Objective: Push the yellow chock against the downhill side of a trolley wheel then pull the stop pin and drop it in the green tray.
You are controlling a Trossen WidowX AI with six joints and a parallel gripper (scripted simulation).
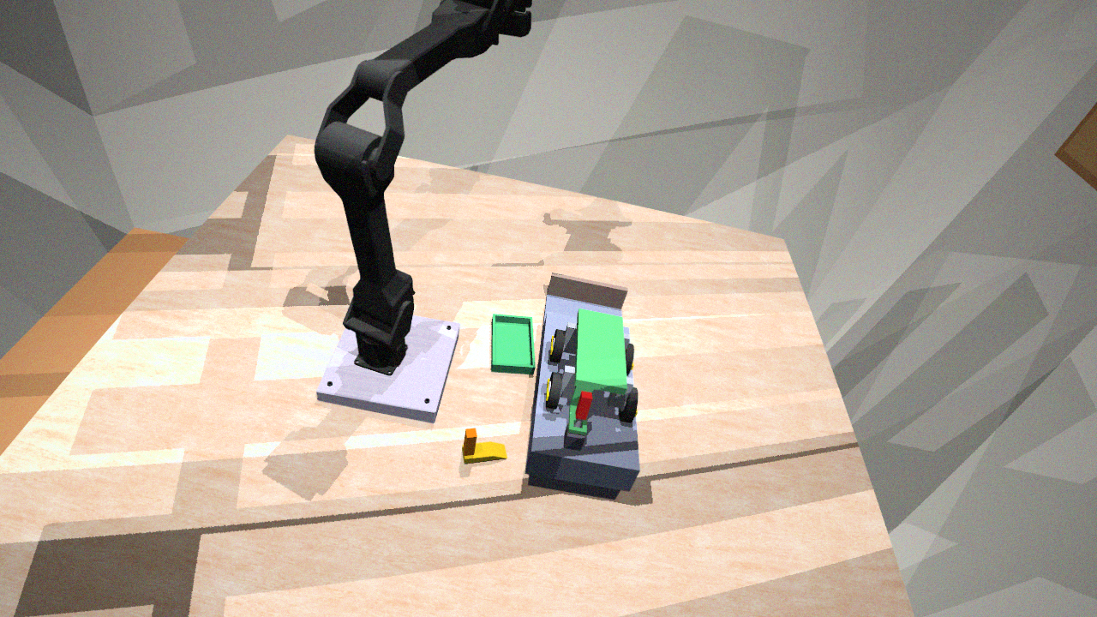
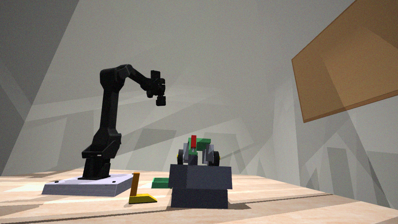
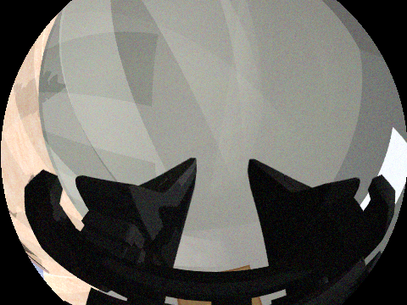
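My gripper tip is 550 mm to the left of the yellow chock, 520 mm above it and 190 mm short of it. Round my gripper tip: grey ramp (500 mm below, 410 mm to the right, 300 mm ahead); trolley (430 mm below, 410 mm to the right, 300 mm ahead); green tray (550 mm below, 320 mm to the right, 160 mm ahead).
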